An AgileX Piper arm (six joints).
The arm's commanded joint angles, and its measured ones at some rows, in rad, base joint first. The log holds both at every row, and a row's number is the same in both.
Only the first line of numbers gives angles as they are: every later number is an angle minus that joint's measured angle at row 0.
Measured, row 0:
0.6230 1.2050 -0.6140 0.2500 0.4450 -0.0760
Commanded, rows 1 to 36:
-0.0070 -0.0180 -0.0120 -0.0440 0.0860 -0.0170
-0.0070 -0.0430 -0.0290 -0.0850 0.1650 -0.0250
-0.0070 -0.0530 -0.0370 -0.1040 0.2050 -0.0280
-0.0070 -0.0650 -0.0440 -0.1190 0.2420 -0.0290
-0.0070 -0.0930 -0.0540 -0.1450 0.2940 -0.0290
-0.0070 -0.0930 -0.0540 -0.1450 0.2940 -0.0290
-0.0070 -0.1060 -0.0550 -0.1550 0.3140 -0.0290
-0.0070 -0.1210 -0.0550 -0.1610 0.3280 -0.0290
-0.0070 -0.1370 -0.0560 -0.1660 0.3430 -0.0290
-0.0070 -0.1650 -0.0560 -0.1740 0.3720 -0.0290
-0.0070 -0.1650 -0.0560 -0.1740 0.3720 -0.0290
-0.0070 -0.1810 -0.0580 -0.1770 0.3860 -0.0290
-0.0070 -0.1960 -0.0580 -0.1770 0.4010 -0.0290
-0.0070 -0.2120 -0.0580 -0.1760 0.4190 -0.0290
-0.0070 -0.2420 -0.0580 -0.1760 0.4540 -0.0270
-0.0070 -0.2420 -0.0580 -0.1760 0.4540 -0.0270
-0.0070 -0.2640 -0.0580 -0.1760 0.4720 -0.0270
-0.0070 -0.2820 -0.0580 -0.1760 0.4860 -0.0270
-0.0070 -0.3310 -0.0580 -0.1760 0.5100 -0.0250
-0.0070 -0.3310 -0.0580 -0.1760 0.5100 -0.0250
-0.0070 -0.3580 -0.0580 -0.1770 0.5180 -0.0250
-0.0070 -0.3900 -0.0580 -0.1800 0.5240 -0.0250
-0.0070 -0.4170 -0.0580 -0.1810 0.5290 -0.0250
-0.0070 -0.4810 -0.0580 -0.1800 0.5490 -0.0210
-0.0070 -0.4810 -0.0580 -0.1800 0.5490 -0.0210
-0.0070 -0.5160 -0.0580 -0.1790 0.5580 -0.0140
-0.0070 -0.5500 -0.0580 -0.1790 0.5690 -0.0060
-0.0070 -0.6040 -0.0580 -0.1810 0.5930 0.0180
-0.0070 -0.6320 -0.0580 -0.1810 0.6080 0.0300
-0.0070 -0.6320 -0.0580 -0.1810 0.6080 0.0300
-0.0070 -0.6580 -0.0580 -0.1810 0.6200 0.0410
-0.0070 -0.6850 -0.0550 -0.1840 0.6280 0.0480
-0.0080 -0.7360 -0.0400 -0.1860 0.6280 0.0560
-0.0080 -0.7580 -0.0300 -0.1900 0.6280 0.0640
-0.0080 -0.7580 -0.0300 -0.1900 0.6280 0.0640
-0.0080 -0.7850 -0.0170 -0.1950 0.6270 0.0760
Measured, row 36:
0.0000 -0.7280 -0.0410 -0.1770 0.6120 0.0460
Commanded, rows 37 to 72:
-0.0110 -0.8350 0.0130 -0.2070 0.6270 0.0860
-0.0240 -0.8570 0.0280 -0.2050 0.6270 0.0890
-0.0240 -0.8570 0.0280 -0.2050 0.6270 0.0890
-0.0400 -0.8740 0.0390 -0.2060 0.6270 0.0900
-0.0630 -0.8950 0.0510 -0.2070 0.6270 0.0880
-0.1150 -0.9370 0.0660 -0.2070 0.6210 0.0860
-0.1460 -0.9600 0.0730 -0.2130 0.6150 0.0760
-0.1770 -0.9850 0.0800 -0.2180 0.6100 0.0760
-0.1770 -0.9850 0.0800 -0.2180 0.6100 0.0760
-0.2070 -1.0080 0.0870 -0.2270 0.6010 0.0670
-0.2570 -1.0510 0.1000 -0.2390 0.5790 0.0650
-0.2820 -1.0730 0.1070 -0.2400 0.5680 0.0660
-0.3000 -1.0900 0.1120 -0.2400 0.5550 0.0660
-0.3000 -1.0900 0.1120 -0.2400 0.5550 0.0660
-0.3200 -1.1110 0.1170 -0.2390 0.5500 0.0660
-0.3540 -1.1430 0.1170 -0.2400 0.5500 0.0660
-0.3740 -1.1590 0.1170 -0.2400 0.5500 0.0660
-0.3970 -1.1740 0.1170 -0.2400 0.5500 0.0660
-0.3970 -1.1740 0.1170 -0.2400 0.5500 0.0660
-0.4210 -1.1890 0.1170 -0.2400 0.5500 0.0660
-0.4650 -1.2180 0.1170 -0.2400 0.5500 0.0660
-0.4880 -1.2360 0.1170 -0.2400 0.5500 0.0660
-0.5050 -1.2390 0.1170 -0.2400 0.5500 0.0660
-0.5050 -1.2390 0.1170 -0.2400 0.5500 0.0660
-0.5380 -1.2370 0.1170 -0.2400 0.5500 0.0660
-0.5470 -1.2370 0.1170 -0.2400 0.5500 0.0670
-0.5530 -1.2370 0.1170 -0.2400 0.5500 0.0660
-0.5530 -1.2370 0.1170 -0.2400 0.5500 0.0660
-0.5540 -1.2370 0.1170 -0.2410 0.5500 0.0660
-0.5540 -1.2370 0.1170 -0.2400 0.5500 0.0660
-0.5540 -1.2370 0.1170 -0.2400 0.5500 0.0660
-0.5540 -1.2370 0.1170 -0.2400 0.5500 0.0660
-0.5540 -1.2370 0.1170 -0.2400 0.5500 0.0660
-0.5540 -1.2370 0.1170 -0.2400 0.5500 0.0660
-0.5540 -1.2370 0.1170 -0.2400 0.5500 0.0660
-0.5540 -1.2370 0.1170 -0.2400 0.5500 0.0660
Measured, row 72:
-0.5450 -1.2090 0.1160 -0.2340 0.5560 0.0760
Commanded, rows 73 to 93:
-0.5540 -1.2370 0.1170 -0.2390 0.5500 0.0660
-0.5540 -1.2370 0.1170 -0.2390 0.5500 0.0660
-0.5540 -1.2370 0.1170 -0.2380 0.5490 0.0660
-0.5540 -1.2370 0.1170 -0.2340 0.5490 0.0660
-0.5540 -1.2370 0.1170 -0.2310 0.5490 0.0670
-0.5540 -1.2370 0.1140 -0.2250 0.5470 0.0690
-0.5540 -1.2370 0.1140 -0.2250 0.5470 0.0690
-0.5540 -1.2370 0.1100 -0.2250 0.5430 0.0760
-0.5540 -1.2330 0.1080 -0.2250 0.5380 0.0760
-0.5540 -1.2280 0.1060 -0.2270 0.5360 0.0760
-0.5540 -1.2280 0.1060 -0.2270 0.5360 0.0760
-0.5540 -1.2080 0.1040 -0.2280 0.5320 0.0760
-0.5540 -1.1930 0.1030 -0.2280 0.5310 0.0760
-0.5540 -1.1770 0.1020 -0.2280 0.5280 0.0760
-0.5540 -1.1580 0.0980 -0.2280 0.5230 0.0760
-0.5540 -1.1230 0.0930 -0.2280 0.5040 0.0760
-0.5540 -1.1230 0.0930 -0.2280 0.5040 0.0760
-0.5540 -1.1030 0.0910 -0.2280 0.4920 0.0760
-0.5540 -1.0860 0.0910 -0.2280 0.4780 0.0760
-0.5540 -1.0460 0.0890 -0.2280 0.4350 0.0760
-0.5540 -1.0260 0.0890 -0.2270 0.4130 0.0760
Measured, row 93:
-0.5460 -1.0670 0.0960 -0.2260 0.4790 0.0760
